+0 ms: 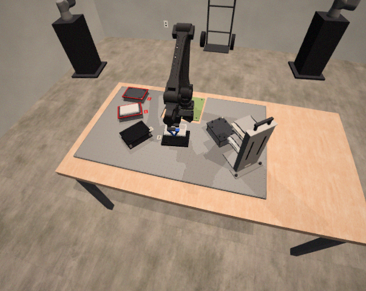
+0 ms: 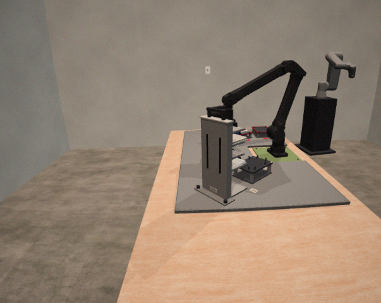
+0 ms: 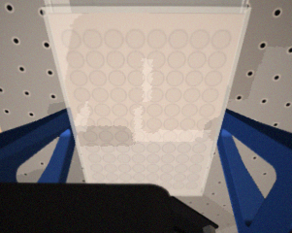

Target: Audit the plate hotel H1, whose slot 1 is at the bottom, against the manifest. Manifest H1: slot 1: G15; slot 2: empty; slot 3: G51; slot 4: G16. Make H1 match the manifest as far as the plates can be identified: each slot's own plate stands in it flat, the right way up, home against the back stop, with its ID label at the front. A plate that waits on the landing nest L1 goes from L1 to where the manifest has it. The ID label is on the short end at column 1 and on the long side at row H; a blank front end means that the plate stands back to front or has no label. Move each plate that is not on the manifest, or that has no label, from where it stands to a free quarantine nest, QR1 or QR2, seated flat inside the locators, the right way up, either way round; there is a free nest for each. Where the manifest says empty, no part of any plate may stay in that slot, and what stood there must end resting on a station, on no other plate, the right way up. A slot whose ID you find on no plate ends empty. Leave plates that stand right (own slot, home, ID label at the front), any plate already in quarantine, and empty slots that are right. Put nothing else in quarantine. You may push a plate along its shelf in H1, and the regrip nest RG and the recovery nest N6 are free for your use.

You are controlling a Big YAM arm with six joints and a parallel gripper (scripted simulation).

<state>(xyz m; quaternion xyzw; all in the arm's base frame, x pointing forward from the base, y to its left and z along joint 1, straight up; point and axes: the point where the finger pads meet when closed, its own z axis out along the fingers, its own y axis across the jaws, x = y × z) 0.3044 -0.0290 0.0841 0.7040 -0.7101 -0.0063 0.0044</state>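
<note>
My gripper is now 4 cm past the dark raised RG nest, 27 cm to the right of it and 2 cm above it. From my hand the other things lie so: black N6 nest: 1 cm ahead, 7 cm below; white plate labelled G51: 10 cm ahead, 36 cm to the left, 14 cm above; H1 tag: 1 cm ahead, 42 cm to the left, 8 cm below.
</note>
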